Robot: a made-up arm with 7 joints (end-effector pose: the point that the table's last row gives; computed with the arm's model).
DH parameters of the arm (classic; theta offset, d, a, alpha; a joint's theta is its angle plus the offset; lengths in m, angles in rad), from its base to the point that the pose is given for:
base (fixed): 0 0 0 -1.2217
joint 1: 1.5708 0 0 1.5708
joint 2: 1.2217 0 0 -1.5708
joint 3: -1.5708 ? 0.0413 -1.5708
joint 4: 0 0 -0.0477 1.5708
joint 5: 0 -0.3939 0 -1.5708
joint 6: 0 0 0 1.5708
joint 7: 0 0 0 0
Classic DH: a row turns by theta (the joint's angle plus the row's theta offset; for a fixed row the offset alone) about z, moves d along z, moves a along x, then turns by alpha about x.
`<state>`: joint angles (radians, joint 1 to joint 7).
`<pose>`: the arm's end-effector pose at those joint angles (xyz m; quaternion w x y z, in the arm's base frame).
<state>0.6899 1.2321 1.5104 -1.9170 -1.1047 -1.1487 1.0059</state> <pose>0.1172 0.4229 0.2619 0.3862 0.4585 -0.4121 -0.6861</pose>
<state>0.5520 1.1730 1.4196 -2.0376 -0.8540 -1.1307 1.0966</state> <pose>0.1277 0.3923 0.2368 0.3297 0.3583 -0.5574 -0.6725</pose>
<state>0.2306 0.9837 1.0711 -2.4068 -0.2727 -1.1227 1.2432</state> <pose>0.1797 0.2690 0.1520 0.1287 -0.0323 -0.7490 -0.6492</pose>
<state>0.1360 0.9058 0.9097 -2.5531 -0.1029 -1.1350 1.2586</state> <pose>0.1915 0.2073 0.1208 0.0389 -0.1842 -0.7481 -0.6364</pose>
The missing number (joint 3, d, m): -0.368
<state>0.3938 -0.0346 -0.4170 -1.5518 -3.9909 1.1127 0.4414</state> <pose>0.2413 -0.1468 -0.5365 0.3096 -0.8127 0.2989 0.3929</pose>
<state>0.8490 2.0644 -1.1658 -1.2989 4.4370 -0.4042 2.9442</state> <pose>-0.1161 0.6422 -0.1029 0.8104 0.2993 0.4735 -0.1716</pose>
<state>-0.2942 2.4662 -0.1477 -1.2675 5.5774 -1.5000 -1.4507</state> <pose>0.3161 0.3421 0.4770 0.5619 -0.1764 -0.1632 0.7915</pose>
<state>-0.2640 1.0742 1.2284 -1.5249 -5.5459 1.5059 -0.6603</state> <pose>0.1544 0.5619 0.1890 0.8160 0.2488 -0.5150 0.0840</pose>
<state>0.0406 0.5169 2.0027 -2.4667 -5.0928 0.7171 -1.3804</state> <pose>-0.1374 0.2990 0.0725 0.3230 0.8090 -0.4910 0.0104</pose>
